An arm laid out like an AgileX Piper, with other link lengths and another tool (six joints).
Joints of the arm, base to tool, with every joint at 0 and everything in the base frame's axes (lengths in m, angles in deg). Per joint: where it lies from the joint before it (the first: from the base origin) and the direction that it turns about. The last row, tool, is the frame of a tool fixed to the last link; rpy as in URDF.
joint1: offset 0.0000 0.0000 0.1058 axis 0 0 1
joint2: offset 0.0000 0.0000 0.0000 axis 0 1 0
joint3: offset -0.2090 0.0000 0.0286 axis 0 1 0
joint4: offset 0.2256 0.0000 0.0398 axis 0.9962 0 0.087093
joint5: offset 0.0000 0.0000 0.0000 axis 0 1 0
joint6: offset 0.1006 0.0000 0.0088 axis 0.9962 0 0.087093
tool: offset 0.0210 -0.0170 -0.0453 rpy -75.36 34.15 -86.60
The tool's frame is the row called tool.
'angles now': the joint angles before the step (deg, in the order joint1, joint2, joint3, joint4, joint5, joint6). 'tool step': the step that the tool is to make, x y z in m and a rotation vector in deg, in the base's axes. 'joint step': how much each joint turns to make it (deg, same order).
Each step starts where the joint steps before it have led.
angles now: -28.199 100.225 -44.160 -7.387 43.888 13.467
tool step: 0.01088 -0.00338 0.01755 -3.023 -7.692 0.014
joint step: 0.054 -6.476 0.001 1.192 -1.802 -0.703
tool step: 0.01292 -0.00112 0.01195 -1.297 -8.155 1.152
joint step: -0.001 -4.459 -0.127 4.082 -3.404 -3.751
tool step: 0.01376 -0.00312 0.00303 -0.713 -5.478 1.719
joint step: 0.000 -0.407 -1.090 3.839 -3.681 -4.262
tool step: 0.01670 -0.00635 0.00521 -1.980 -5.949 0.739
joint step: -0.001 -0.001 -1.786 2.661 -4.321 -2.702
